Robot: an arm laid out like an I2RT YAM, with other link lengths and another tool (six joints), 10 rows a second.
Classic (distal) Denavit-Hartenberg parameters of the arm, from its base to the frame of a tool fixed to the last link. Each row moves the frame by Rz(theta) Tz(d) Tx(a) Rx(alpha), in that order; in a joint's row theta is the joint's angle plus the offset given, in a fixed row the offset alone. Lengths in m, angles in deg.
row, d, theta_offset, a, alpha
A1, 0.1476, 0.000, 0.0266, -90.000
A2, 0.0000, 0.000, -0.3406, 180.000
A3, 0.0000, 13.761, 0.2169, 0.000
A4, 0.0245, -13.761, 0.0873, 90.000
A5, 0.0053, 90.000, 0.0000, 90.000
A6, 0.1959, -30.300, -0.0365, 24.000
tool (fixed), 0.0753, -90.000, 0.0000, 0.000
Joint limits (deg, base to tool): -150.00..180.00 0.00..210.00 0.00..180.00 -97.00..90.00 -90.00..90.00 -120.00..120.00
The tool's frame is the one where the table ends.
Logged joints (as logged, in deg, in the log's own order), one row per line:
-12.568, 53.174, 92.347, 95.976, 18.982, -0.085
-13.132, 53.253, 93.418, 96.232, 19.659, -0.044
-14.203, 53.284, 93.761, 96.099, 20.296, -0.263
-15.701, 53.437, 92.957, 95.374, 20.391, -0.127
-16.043, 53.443, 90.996, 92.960, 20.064, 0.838
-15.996, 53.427, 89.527, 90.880, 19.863, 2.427
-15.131, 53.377, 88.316, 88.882, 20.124, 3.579
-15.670, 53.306, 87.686, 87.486, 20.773, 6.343
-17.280, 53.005, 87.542, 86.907, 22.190, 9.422
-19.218, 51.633, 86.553, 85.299, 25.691, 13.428
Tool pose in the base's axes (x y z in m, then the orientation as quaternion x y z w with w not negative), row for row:
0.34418, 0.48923, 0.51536, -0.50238, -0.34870, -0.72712, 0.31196
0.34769, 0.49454, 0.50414, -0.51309, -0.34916, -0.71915, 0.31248
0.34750, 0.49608, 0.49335, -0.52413, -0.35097, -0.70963, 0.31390
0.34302, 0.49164, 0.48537, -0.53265, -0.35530, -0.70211, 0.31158
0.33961, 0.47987, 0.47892, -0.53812, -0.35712, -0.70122, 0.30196
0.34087, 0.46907, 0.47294, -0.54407, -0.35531, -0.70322, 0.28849
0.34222, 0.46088, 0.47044, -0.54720, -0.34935, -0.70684, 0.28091
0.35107, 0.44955, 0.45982, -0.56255, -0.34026, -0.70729, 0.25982
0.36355, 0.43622, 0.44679, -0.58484, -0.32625, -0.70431, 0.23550
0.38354, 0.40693, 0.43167, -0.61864, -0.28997, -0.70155, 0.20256
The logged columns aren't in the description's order. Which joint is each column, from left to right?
Columns, left to right: A4, A1, A2, A3, A6, A5.
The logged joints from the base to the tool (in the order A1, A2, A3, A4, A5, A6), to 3 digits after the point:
53.174, 92.347, 95.976, -12.568, -0.085, 18.982
53.253, 93.418, 96.232, -13.132, -0.044, 19.659
53.284, 93.761, 96.099, -14.203, -0.263, 20.296
53.437, 92.957, 95.374, -15.701, -0.127, 20.391
53.443, 90.996, 92.960, -16.043, 0.838, 20.064
53.427, 89.527, 90.880, -15.996, 2.427, 19.863
53.377, 88.316, 88.882, -15.131, 3.579, 20.124
53.306, 87.686, 87.486, -15.670, 6.343, 20.773
53.005, 87.542, 86.907, -17.280, 9.422, 22.190
51.633, 86.553, 85.299, -19.218, 13.428, 25.691

